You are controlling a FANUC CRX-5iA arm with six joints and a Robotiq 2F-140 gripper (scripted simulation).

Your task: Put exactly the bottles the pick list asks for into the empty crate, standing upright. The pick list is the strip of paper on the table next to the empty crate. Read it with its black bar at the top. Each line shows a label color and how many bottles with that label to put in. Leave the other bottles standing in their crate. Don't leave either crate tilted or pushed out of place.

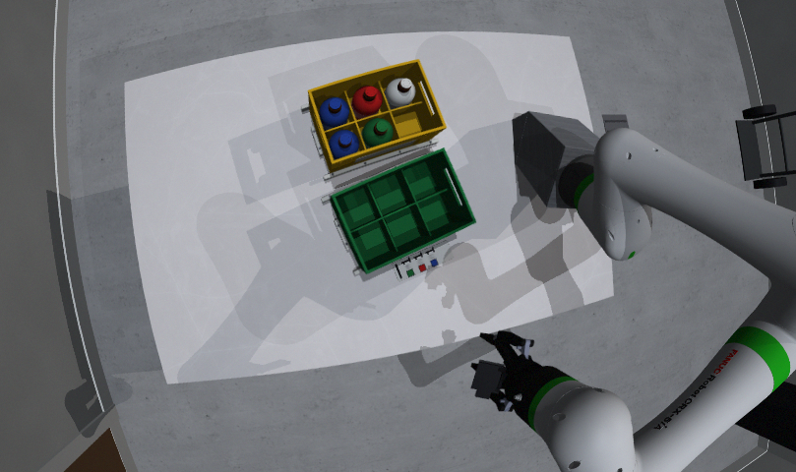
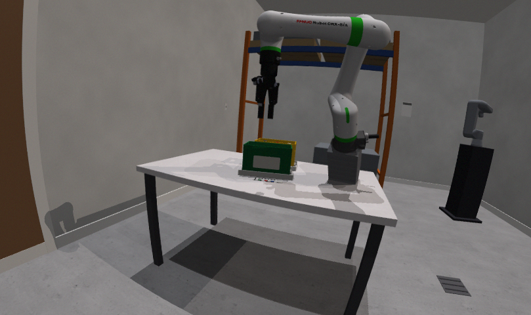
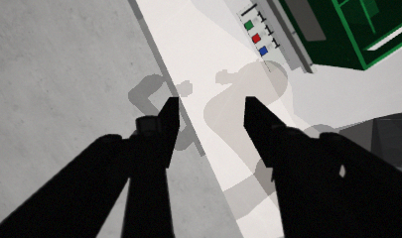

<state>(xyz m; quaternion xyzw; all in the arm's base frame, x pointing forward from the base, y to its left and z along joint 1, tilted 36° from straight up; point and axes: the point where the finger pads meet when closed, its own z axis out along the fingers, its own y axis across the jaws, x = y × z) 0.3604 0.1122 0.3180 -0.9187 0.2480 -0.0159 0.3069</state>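
The green-label bottle is 500 mm to the right of my hand, 270 mm below it and 60 mm ahead of it. From my hand the other things lie so: yellow crate (540 mm to the right, 280 mm below, 60 mm ahead); then pick list (360 mm below, 160 mm to the right); then green crate (300 mm to the right, 280 mm below, 50 mm ahead).
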